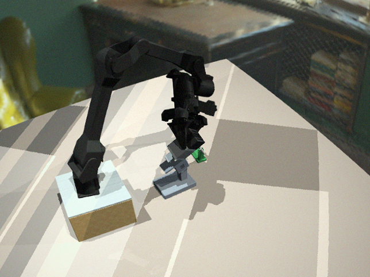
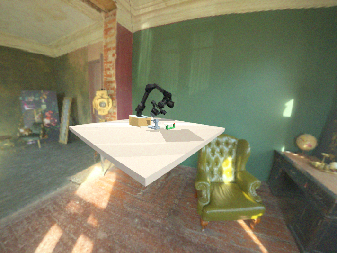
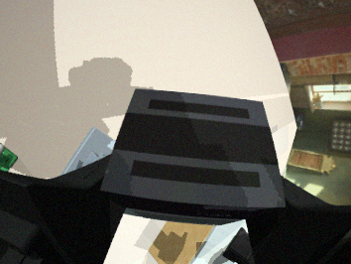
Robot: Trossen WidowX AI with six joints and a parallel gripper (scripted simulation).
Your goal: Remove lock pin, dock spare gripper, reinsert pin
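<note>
Now: the spare gripper 10 mm behind my gripper tip and 10 mm to the left of it. From my gripper tip the other things lie so: green rack: 70 mm ahead, 180 mm to the left, 140 mm below; grey mount: 30 mm behind, 50 mm to the left, 110 mm below.
</note>
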